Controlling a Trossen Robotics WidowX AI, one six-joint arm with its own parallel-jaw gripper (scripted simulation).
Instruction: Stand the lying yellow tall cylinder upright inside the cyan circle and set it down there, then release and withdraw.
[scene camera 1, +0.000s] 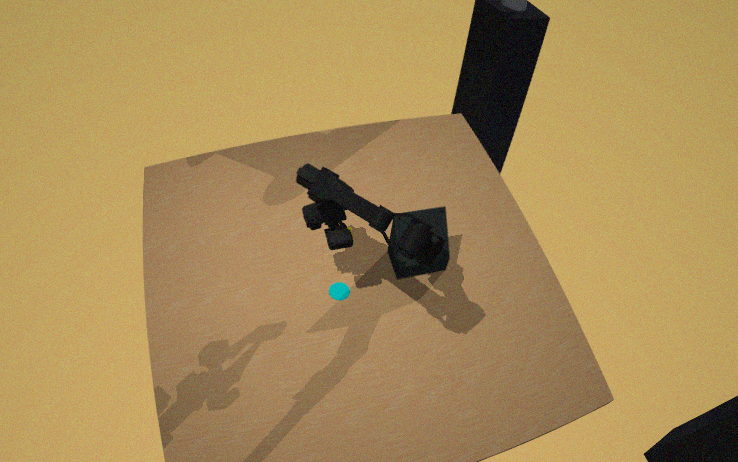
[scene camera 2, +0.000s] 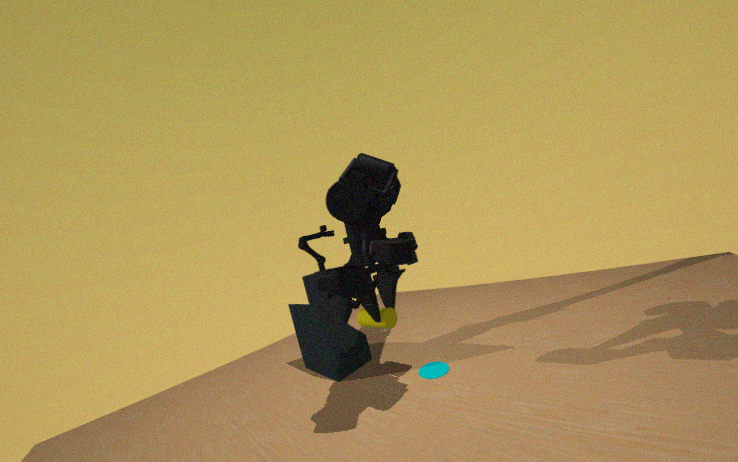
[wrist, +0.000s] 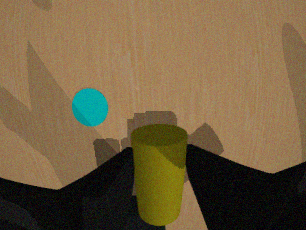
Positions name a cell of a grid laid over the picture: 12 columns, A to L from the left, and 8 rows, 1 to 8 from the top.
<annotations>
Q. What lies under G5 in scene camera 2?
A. The gripper.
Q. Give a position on a cyan circle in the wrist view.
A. D4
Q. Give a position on a yellow tall cylinder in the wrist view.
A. G6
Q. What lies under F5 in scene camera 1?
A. The gripper.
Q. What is the gripper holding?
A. A yellow tall cylinder.
</annotations>
